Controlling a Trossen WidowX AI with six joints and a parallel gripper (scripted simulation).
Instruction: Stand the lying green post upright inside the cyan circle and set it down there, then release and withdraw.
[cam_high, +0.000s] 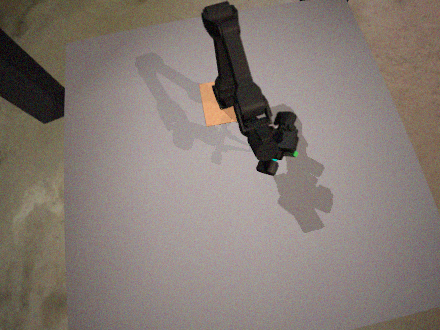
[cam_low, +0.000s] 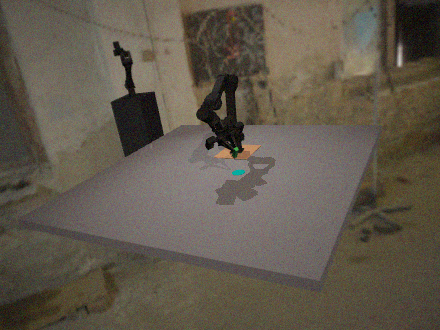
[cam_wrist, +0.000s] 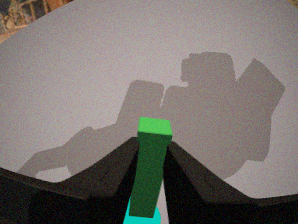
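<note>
Now: the cyan circle 13 cm below my gripper tip, 5 cm behind it and 2 cm to the right of it. The rest, counted from my gripper tip: green post 2 cm below, 1 cm to the right, 1 cm behind.
</note>
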